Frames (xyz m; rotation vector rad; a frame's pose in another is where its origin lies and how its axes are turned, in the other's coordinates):
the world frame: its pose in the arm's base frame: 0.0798 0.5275 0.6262 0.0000 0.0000 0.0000
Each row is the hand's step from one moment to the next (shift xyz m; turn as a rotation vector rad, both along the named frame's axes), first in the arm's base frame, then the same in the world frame.
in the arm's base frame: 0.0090 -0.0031 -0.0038 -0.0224 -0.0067 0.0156
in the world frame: 0.0090 -0.0031 -0.0038 -0.0224 -0.0067 0.0156
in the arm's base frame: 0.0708 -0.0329 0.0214 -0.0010 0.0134 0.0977
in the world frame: 0.0708 -0.0329 0.0214 -0.0010 0.0134 0.0977
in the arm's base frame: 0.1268 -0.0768 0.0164 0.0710 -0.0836 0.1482
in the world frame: 0.1268 -0.0768 0.0164 0.0710 -0.0836 0.1482
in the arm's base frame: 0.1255 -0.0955 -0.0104 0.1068 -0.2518 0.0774
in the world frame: 0.1255 -0.0955 -0.0104 0.1068 -0.2518 0.0774
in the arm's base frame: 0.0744 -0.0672 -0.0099 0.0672 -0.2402 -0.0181
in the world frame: 0.0744 -0.0672 -0.0099 0.0672 -0.2402 -0.0181
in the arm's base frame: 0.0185 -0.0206 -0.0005 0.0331 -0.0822 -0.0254
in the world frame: 0.0185 -0.0206 -0.0005 0.0331 -0.0822 -0.0254
